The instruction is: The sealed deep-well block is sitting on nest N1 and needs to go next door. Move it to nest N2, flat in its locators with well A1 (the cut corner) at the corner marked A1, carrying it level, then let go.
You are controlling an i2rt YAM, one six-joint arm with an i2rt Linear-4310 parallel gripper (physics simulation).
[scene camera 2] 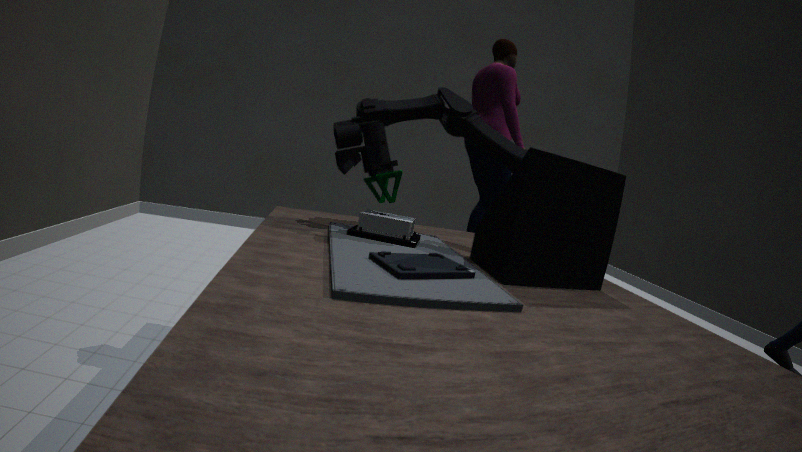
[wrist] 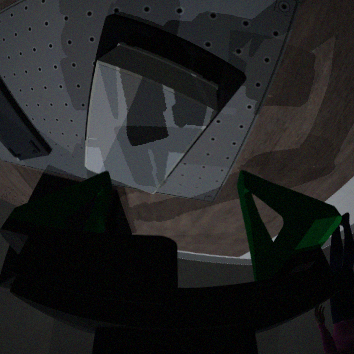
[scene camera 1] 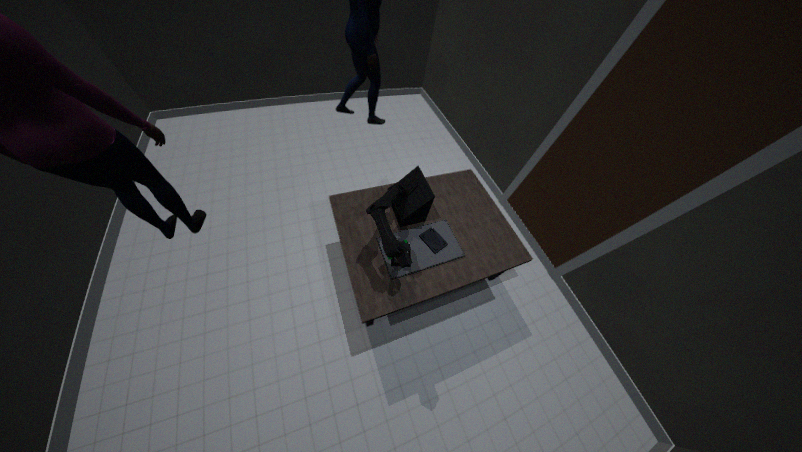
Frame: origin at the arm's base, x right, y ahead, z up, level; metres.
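Seen in the pictures: gripper, between the fingertips: (scene camera 2: 386,202) (wrist: 174,177); arm's base, origin of its link: (scene camera 2: 553,210) (scene camera 1: 405,192).
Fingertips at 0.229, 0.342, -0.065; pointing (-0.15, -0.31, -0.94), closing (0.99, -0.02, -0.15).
Observation:
Pixels of each thing's top centre, then the offset from my fingertips to it, as dx, dy, dz. Level surfaces: height alone.
- black nest N1, centre of its top: (wrist: 140,121) (scene camera 2: 386,228) -0.040, +0.003, -0.058
- Nest N2, centre of its top: (scene camera 2: 423,259) (scene camera 1: 433,239) -0.291, -0.002, -0.062
- wooden table, height of its surface: dz -0.093
The pale, sealed deep-well block (scene camera 2: 386,225) (wrist: 145,115) sits flat on the black nest N1 (scene camera 2: 353,231) (wrist: 145,37) at the far end of the grey board in scene camera 2. Nest N2 (scene camera 1: 433,240) (scene camera 2: 429,265) (wrist: 17,125), a dark flat plate with raised corner locators, holds nothing. My gripper (scene camera 2: 386,201) (wrist: 174,177) is open, its green fingers wide apart, and hangs above the block without touching it. In the wrist view the block lies beyond the fingertips, turned relative to them and left of their middle. The cut corner and the A1 mark cannot be made out.
The perforated grey board (scene camera 1: 415,263) (scene camera 2: 359,286) (wrist: 240,135) lies on the wooden table (scene camera 1: 494,235) (scene camera 2: 393,381). A large black box (scene camera 1: 414,193) (scene camera 2: 550,224) stands beside the board at the arm's base. Two people stand on the floor away from the table.

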